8 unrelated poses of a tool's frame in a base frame.
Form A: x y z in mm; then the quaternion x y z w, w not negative.
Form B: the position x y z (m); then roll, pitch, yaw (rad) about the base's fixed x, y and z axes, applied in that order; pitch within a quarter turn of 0, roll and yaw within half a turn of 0. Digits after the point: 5 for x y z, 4 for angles.
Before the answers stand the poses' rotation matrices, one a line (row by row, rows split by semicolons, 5 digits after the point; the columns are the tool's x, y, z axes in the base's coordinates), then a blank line. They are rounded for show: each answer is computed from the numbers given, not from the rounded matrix.
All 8 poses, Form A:
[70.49 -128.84 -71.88 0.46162 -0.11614 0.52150 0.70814]
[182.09 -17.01 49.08 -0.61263 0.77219 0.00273 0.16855]
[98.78 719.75 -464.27 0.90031 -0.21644 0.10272 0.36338]
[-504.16 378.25 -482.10 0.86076 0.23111 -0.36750 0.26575]
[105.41 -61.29 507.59 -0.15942 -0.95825 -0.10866 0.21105]
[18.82 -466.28 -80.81 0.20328 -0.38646 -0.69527 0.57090]
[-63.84 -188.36 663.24 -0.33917 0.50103 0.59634 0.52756]
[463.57 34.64 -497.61 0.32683 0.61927 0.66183 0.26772]
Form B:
0.42910 -0.84581 0.31698; 0.63136 0.02990 -0.77491; 0.64595 0.53265 0.54684
-0.19256 -0.94704 0.25696; -0.94520 0.24936 0.21073; -0.26365 -0.20230 -0.94317
0.88520 -0.46438 0.02766; -0.31507 -0.64222 -0.69877; 0.34226 0.60984 -0.71481
0.62306 0.59319 -0.50982; 0.20253 -0.75193 -0.62736; -0.75549 0.28763 -0.58864
-0.86009 0.35139 -0.36983; 0.25966 0.92556 0.27554; 0.43912 0.14095 -0.88730
-0.26550 0.63674 -0.72393; -0.95098 -0.04944 0.30528; 0.15859 0.76949 0.61865
-0.21329 -0.96907 0.12412; 0.28934 0.05869 0.95543; -0.93316 0.23970 0.26787
-0.64302 0.05042 0.76419; 0.75916 -0.08967 0.64470; 0.10103 0.99469 0.01938

[0.07049 -0.12884 -0.07188 0.7723 -0.7023 0.9739]
[0.18209 -0.01701 0.04908 -2.9303 0.2668 -1.7718]
[0.09878 0.71975 -0.46427 2.4353 -0.3493 -0.3420]
[-0.50416 0.37825 -0.48210 2.6871 0.8564 0.3143]
[0.10541 -0.06129 0.50759 2.9841 -0.4546 2.8484]
[0.01882 -0.46628 -0.08081 0.8936 -0.1593 -1.8431]
[-0.06384 -0.18836 0.66324 0.7300 1.2031 2.2060]
[0.46357 0.03464 -0.49761 1.5513 -0.1012 2.2736]

